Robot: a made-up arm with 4 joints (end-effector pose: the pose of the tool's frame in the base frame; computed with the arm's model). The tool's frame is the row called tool.
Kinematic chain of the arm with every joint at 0, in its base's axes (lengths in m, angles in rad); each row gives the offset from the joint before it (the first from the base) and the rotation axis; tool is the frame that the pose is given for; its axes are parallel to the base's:
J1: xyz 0 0 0.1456 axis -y
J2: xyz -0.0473 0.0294 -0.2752 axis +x
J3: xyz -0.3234 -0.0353 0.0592 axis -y
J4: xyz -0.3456 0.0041 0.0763 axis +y
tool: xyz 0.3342 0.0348 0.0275
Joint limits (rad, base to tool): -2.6..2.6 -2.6..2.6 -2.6..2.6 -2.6..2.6
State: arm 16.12 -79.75 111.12 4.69
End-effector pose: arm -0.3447 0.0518 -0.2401 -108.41 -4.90 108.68
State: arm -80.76 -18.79 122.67 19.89
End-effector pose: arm -0.2850 0.0479 0.4529 -3.19 -21.51 19.73
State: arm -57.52 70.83 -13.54 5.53
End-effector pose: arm -0.3884 -0.0932 0.3298 102.12 58.75 36.50
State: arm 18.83 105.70 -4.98 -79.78
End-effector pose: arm -0.4817 -0.4480 -0.4473 112.56 9.35 -70.31
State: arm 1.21 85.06 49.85 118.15
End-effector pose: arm -0.4961 0.4841 -0.1758 87.04 4.14 68.14
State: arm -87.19 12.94 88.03 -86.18
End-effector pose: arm -0.5828 0.0950 0.9121 11.65 -86.88 -24.56
